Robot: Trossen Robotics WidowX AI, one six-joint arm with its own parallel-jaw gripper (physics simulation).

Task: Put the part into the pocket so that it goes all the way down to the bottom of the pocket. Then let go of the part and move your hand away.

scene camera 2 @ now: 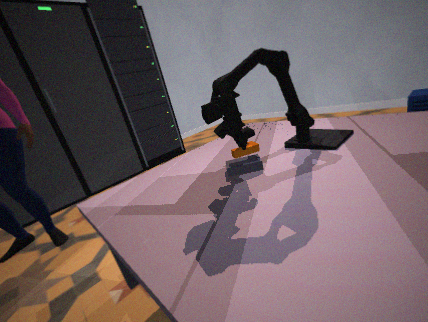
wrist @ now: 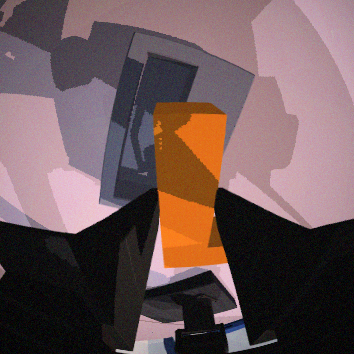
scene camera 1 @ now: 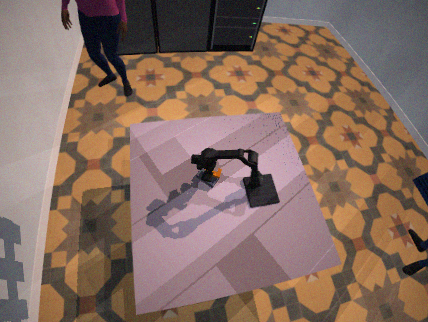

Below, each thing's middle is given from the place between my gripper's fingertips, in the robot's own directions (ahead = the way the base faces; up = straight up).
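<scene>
I find the orange L-shaped block [wrist: 188, 136] 10 mm below my hand, and the block is also 10 mm behind my hand and 10 mm to the left of it.
</scene>
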